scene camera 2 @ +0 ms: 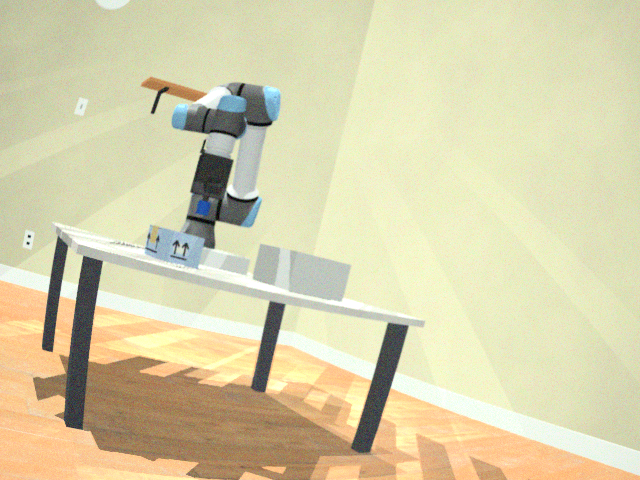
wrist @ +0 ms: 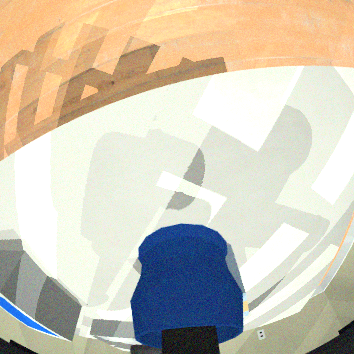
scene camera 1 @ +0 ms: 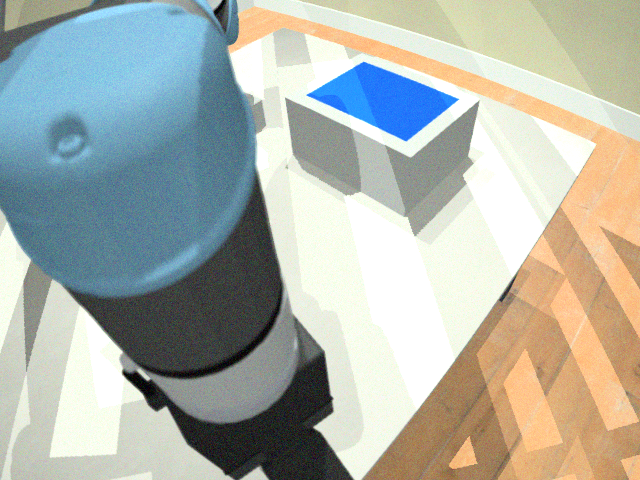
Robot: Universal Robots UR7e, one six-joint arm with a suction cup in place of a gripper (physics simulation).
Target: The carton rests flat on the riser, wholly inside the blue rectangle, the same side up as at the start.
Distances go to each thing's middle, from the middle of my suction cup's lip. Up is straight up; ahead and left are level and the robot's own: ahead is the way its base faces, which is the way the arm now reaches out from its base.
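There's a grey riser (scene camera 2: 294,271) that's 100 mm below my suction cup, 420 mm to the left of it and 340 mm behind it. The carton (scene camera 2: 164,244) is 110 mm below my suction cup, 20 mm to the right of it and 230 mm behind it. Going by their middles, that carton is the nearest to my suction cup of the things named here.
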